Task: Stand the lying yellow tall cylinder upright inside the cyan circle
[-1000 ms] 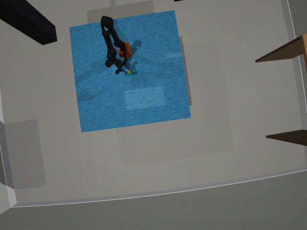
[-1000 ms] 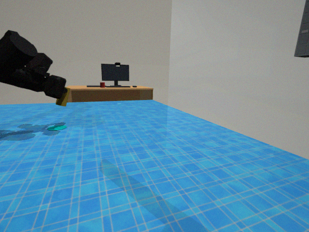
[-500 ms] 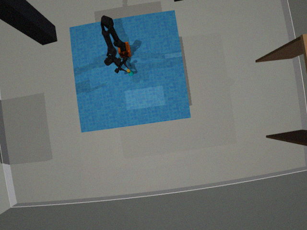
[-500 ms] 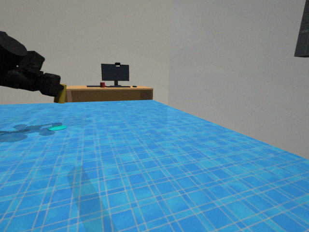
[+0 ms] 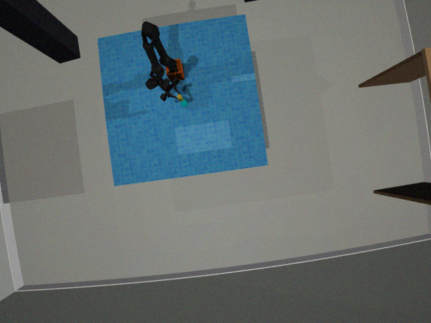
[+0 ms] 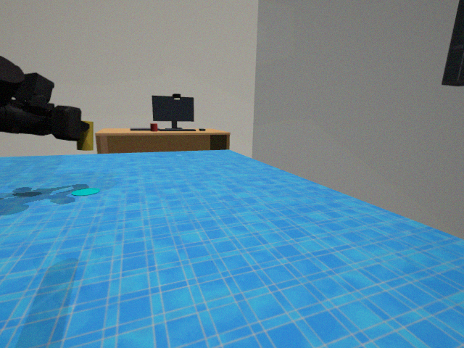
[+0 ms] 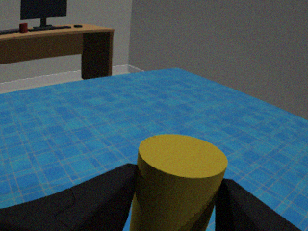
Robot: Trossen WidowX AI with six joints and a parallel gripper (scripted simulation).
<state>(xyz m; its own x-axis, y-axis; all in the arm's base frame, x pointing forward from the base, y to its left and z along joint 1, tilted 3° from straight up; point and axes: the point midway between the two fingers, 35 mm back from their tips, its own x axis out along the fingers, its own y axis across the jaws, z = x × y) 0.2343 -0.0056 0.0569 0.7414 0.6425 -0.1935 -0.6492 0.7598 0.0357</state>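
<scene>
The cyan circle is 10 mm behind my gripper tip and 160 mm below it. The rest, counted from my gripper tip: yellow cylinder (20 mm below).
</scene>
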